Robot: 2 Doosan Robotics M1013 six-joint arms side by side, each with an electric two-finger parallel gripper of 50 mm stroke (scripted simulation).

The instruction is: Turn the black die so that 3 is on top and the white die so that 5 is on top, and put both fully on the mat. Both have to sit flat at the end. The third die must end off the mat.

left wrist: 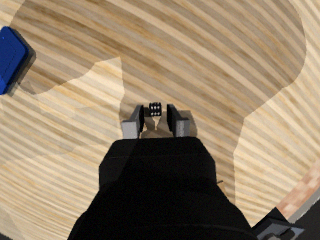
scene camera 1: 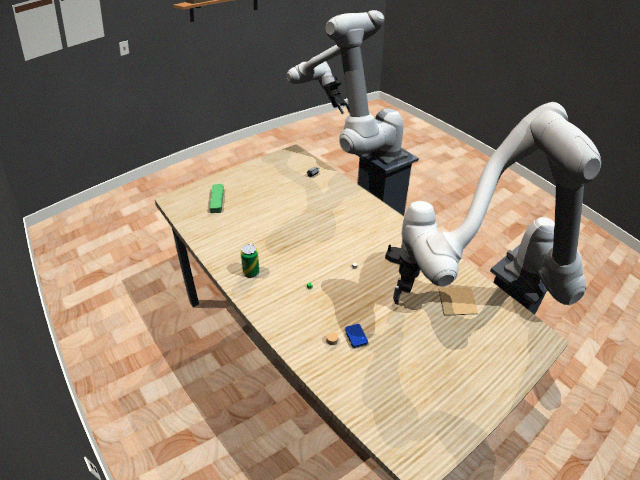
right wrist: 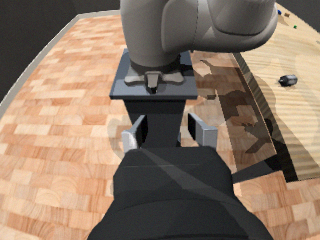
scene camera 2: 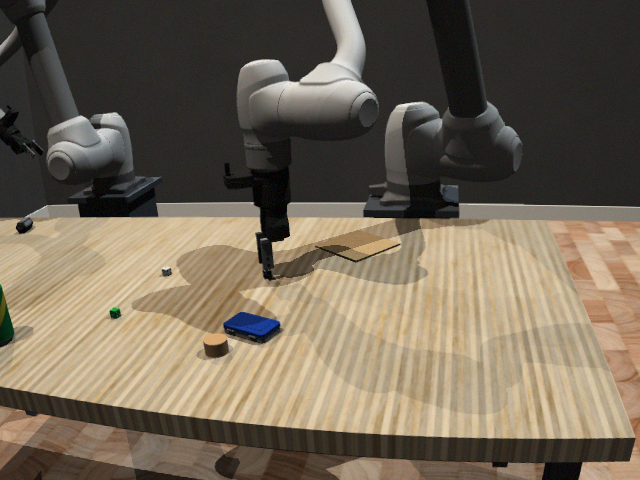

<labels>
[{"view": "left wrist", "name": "left gripper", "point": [155,112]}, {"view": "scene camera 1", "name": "tan mat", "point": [455,301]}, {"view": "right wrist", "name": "right gripper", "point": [167,122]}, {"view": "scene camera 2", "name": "left gripper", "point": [266,265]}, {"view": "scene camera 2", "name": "tan mat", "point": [358,245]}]
</labels>
